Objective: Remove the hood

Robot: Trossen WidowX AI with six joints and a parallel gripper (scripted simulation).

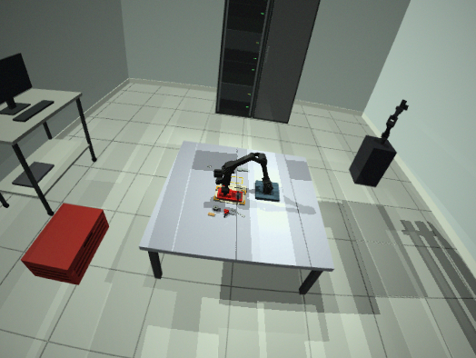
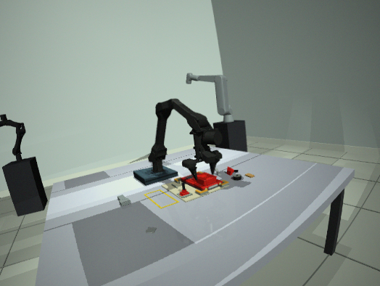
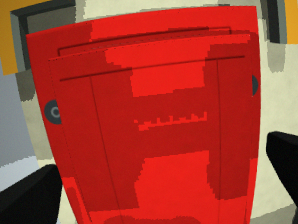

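Right now my gripper tip is right at the red hood.
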